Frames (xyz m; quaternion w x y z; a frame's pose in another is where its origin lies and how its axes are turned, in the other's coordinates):
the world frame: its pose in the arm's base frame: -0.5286 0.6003 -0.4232 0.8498 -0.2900 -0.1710 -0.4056
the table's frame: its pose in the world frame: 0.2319 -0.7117 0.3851 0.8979 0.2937 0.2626 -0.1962
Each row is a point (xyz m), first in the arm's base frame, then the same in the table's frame.
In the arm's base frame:
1: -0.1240 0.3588 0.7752
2: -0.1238 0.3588 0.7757
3: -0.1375 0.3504 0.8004
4: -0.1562 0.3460 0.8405
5: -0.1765 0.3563 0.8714
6: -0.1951 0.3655 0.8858
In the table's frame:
1: 0.3079 0.9191 0.2282
2: 0.3080 0.9194 0.2286
3: 0.3116 0.9126 0.2570
4: 0.3102 0.9078 0.3012
5: 0.2943 0.9037 0.3359
6: 0.2795 0.8953 0.3545

